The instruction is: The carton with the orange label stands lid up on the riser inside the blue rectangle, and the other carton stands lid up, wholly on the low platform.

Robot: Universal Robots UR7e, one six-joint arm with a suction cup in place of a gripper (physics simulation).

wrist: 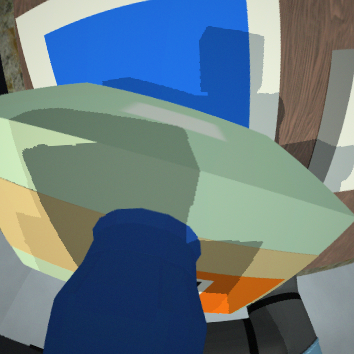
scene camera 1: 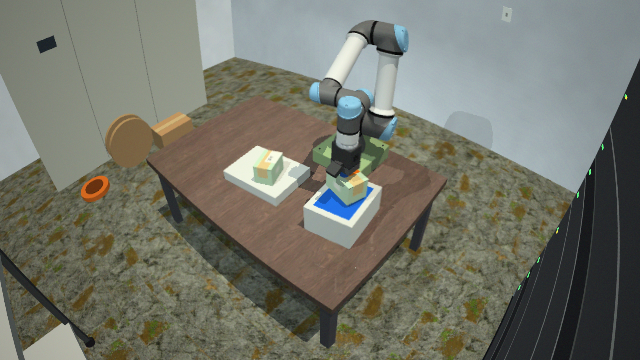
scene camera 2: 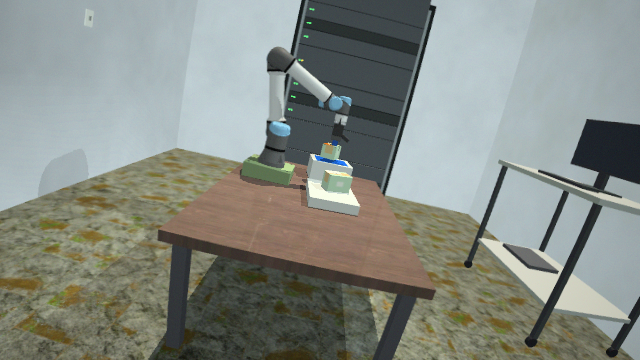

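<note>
My suction cup [wrist: 137, 280] is in view. On the table rests a white riser with blue rectangle [scene camera 1: 325, 214], visible also in the wrist view [wrist: 228, 66] and in scene camera 2 [scene camera 2: 317, 165]. A pale green carton [scene camera 1: 268, 167] rests on a low white platform [scene camera 1: 240, 173]. The low white platform is visible in the wrist view [wrist: 324, 164] and in scene camera 2 [scene camera 2: 317, 197] too. The pale green carton is out of frame in the wrist view.
</note>
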